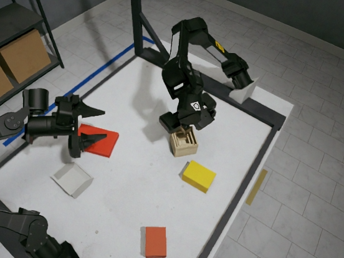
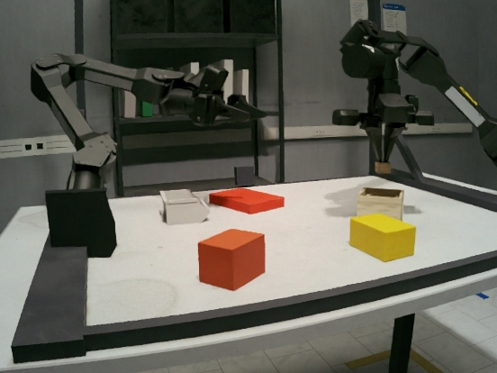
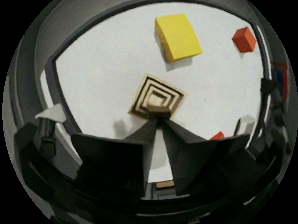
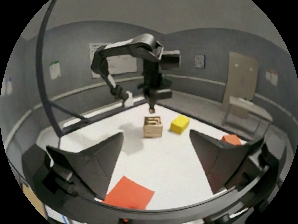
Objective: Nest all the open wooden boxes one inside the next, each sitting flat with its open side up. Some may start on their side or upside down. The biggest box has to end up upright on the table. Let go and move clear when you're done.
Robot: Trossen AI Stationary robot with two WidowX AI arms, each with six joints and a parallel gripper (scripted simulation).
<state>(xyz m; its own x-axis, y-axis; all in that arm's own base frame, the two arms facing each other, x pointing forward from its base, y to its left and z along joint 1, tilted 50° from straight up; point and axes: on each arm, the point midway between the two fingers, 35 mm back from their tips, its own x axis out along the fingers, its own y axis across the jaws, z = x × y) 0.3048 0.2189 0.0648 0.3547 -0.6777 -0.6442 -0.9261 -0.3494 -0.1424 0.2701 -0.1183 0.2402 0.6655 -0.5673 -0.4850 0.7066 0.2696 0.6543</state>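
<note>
My left hand is 4 cm above the tiny wooden box. From my left hand the other things lie so: medium wooden box: 14 cm below; then biggest wooden box: 14 cm below; then small wooden box: 14 cm below.
</note>
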